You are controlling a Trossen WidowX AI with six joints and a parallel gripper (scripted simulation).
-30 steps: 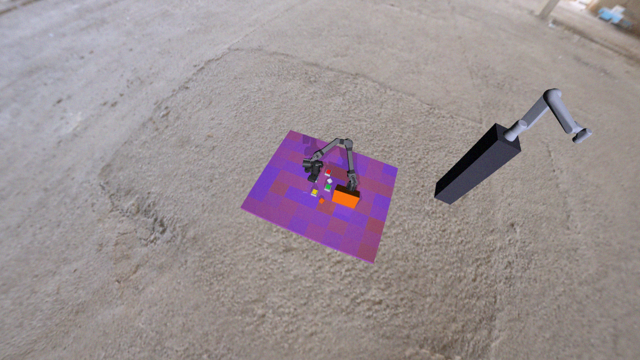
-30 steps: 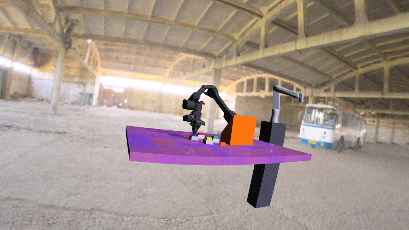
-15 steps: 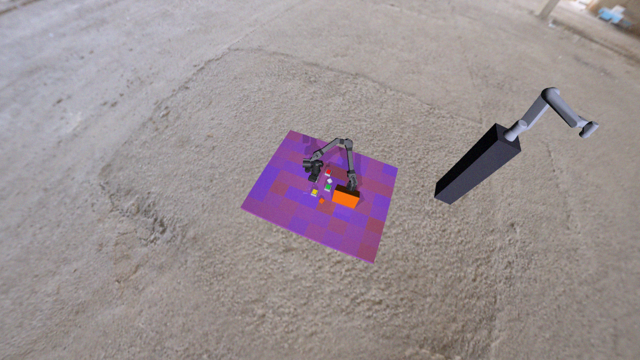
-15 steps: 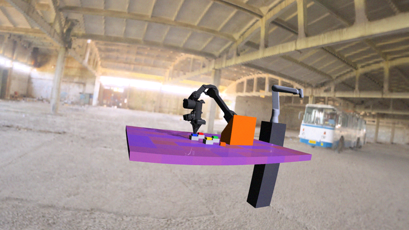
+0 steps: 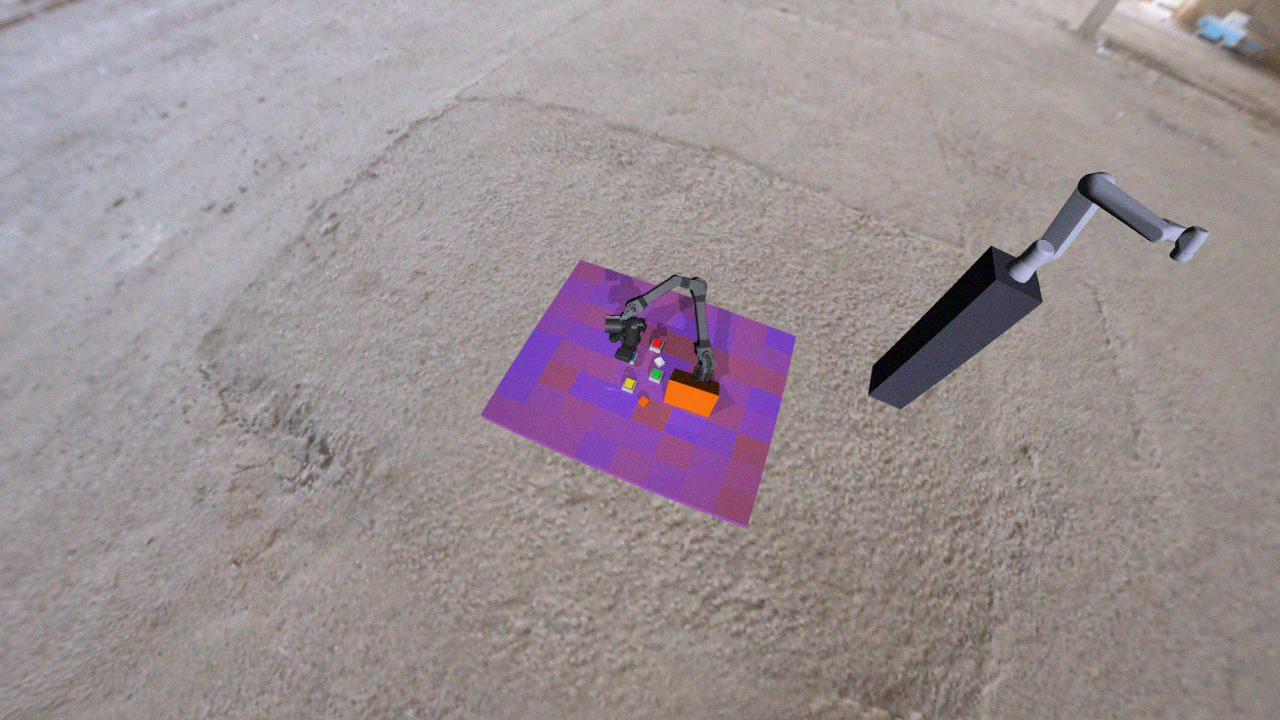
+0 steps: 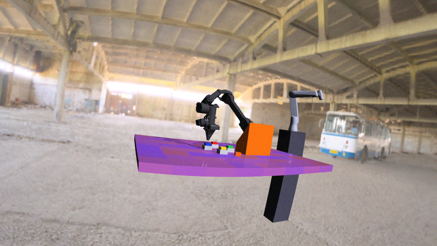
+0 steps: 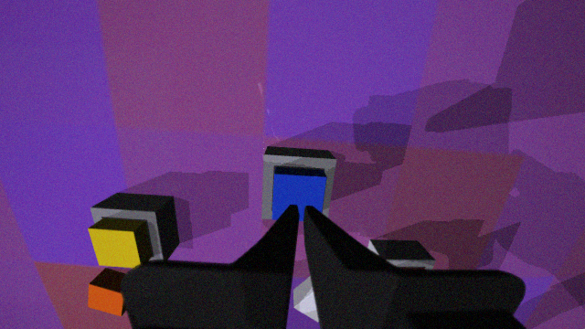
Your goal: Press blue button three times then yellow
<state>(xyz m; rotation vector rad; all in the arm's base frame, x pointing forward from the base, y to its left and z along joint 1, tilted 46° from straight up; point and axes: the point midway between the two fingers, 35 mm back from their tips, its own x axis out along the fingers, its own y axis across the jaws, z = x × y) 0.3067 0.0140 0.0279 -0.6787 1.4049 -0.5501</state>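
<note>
Now: the blue button 2 cm below my gripper tip. Round my gripper tip: yellow button (12 cm to the left, 6 cm behind, 2 cm below); small white block (12 cm behind, 5 cm below, 4 cm to the right); red button (10 cm to the right, 8 cm behind, 2 cm below).
</note>
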